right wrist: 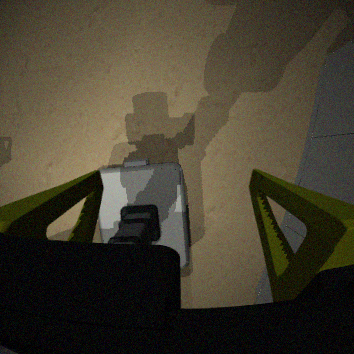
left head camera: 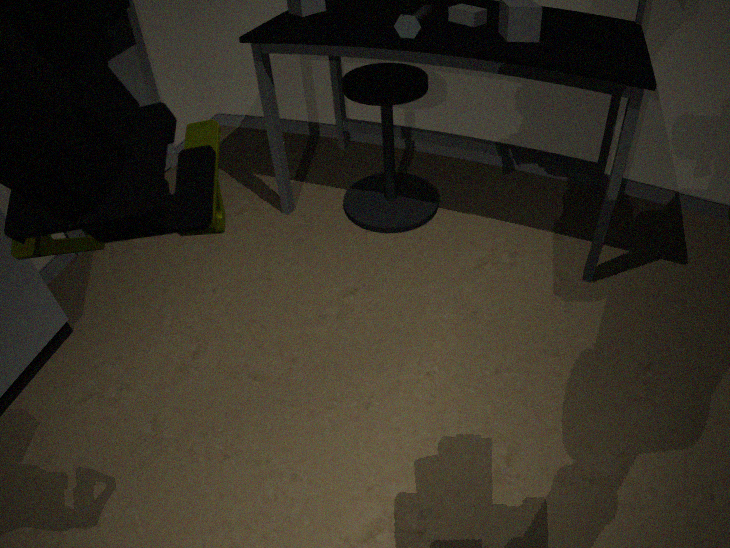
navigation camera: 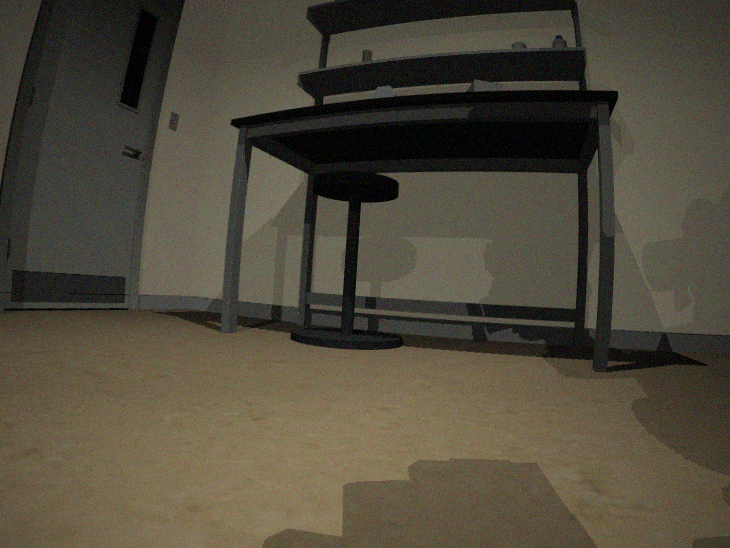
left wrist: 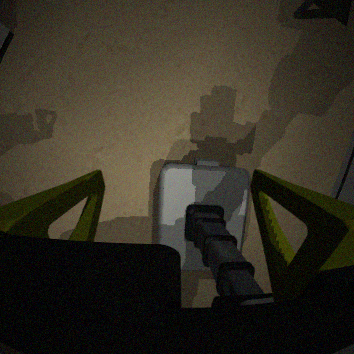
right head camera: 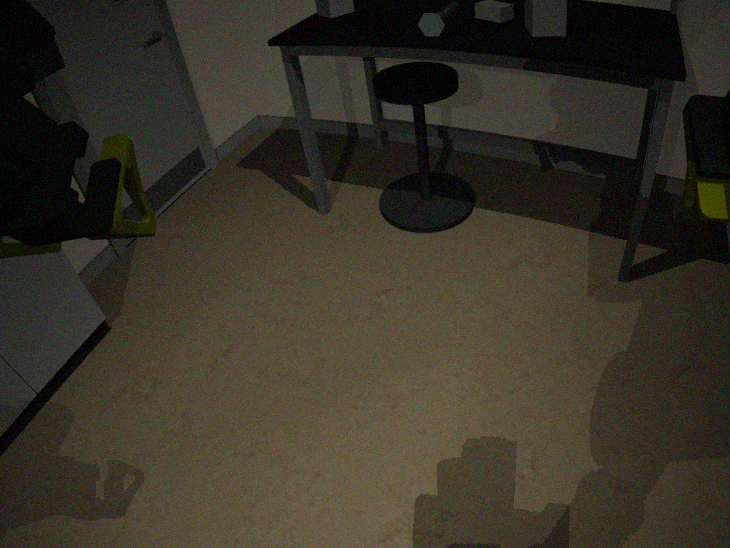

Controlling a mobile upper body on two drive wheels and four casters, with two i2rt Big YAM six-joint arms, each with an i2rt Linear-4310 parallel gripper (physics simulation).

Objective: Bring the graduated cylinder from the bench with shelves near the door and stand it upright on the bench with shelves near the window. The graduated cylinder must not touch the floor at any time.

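Frame: origin at the left arm's base, x ahead, y left, z up, level; centimetres.
Where they show: left gripper, fingertip midpoint: (left head camera: 159,232) (left wrist: 177,177) (right head camera: 104,235); right gripper, fingertip midpoint: (right wrist: 175,177).
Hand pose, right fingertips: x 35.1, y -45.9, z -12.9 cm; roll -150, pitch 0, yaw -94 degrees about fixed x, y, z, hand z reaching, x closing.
After its pixels a point has its place.
The graduated cylinder (left head camera: 407,26) @(x 185.7, y -19.0, z -45.2 cm) (right head camera: 431,24) @(x 185.7, y -19.0, z -45.1 cm) (navigation camera: 384,91) @(x 185.8, y -19.2, z -43.5 cm) lies on its side on the black-topped bench (left head camera: 347,36) @(x 190.3, y 2.6, z -49.6 cm) (right head camera: 377,36) @(x 189.9, y 0.9, z -49.6 cm) (navigation camera: 424,101) @(x 174.5, y -33.7, z -52.1 cm), its pale hexagonal base facing the cameras and its dark tube pointing back. This bench has shelves above it and stands beside the door (right head camera: 117,76) @(x 219.3, y 136.5, z -57.7 cm) (navigation camera: 82,176) @(x 217.4, y 137.1, z -70.5 cm). My left gripper (left wrist: 177,177) @(x 34.7, y -0.1, z -13.0 cm) is open and empty, high over the floor, well short of the bench. My right gripper (right wrist: 175,177) @(x 35.1, y -45.9, z -12.9 cm) is open and empty; part of it shows at the right edge of the right head view. The bench near the window is not seen.
A stool (left head camera: 385,82) @(x 204.5, y -9.6, z -75.0 cm) (right head camera: 415,82) @(x 203.7, y -9.8, z -75.0 cm) (navigation camera: 355,186) @(x 196.7, y -10.0, z -80.0 cm) stands at the bench's front, its round base on the floor. A small white box (left head camera: 467,14) @(x 201.7, y -41.8, z -45.1 cm) and a taller pale box (left head camera: 520,21) @(x 182.8, y -57.9, z -41.9 cm) stand right of the cylinder. A pale cabinet (left head camera: 26,318) @(x 110.9, y 128.7, z -114.1 cm) (right head camera: 47,306) @(x 107.8, y 129.7, z -104.7 cm) stands at the left.
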